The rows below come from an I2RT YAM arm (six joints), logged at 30 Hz.
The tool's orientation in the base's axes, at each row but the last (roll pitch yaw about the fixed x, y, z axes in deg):
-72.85, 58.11, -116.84
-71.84, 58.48, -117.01
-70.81, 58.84, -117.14
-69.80, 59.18, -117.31
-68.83, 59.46, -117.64
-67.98, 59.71, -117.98
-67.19, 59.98, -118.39
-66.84, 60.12, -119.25
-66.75, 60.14, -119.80
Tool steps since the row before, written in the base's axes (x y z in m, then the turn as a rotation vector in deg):
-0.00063, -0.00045, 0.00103, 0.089, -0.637, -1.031
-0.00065, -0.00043, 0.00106, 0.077, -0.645, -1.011
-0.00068, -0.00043, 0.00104, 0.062, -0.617, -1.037
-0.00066, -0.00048, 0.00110, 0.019, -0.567, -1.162
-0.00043, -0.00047, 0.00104, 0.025, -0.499, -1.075
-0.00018, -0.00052, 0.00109, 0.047, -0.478, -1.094
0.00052, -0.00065, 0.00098, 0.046, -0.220, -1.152
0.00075, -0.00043, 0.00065, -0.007, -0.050, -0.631
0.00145, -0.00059, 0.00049, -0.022, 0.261, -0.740
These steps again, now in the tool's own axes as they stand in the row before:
-0.00051, -0.00118, -0.00001, 1.154, 0.200, 0.322
-0.00055, -0.00120, -0.00001, 1.144, 0.178, 0.322
-0.00053, -0.00120, -0.00001, 1.157, 0.197, 0.288
-0.00057, -0.00124, 0.00007, 1.252, 0.255, 0.201
-0.00058, -0.00105, 0.00023, 1.145, 0.255, 0.173
-0.00067, -0.00091, 0.00046, 1.146, 0.291, 0.169
-0.00069, -0.00041, 0.00101, 1.083, 0.451, -0.032
-0.00056, 0.00004, 0.00093, 0.571, 0.259, -0.091
-0.00053, 0.00055, 0.00145, 0.534, 0.452, -0.356

